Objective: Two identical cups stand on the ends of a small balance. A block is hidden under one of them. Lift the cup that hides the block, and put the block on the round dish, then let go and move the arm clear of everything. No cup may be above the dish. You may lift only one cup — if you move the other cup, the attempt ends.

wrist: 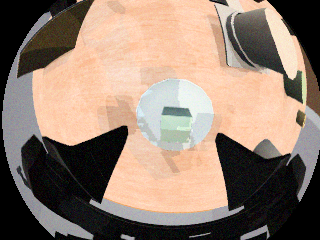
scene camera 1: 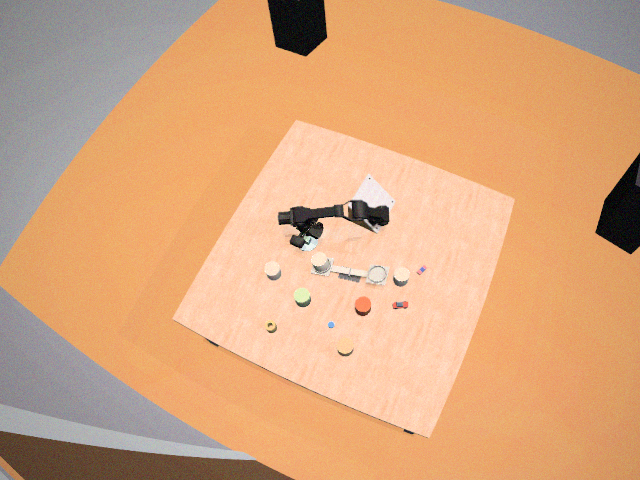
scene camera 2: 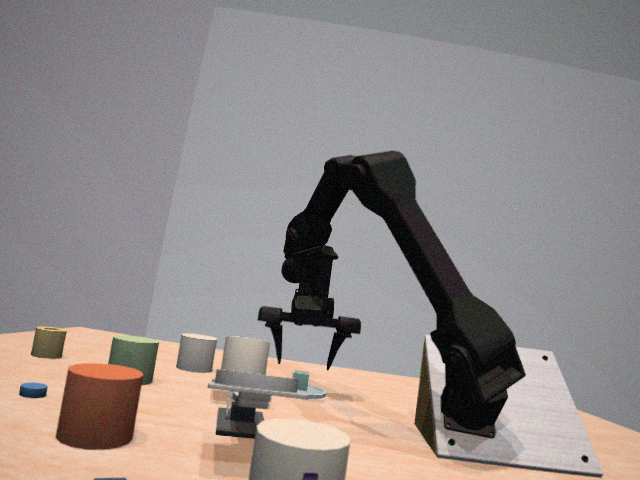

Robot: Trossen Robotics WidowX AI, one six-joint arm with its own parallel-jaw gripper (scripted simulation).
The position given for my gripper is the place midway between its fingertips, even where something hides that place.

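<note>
There is a red-orange cylinder (scene camera 2: 98, 412) in scene camera 2, and a balance (scene camera 2: 252, 390) is visible there too. From scene camera 1 I can see the balance (scene camera 1: 377, 274) again. As for my gripper (scene camera 2: 303, 367), it is open and holds nothing, and the wrist view gives me another look at the gripper (wrist: 173, 134).
</note>
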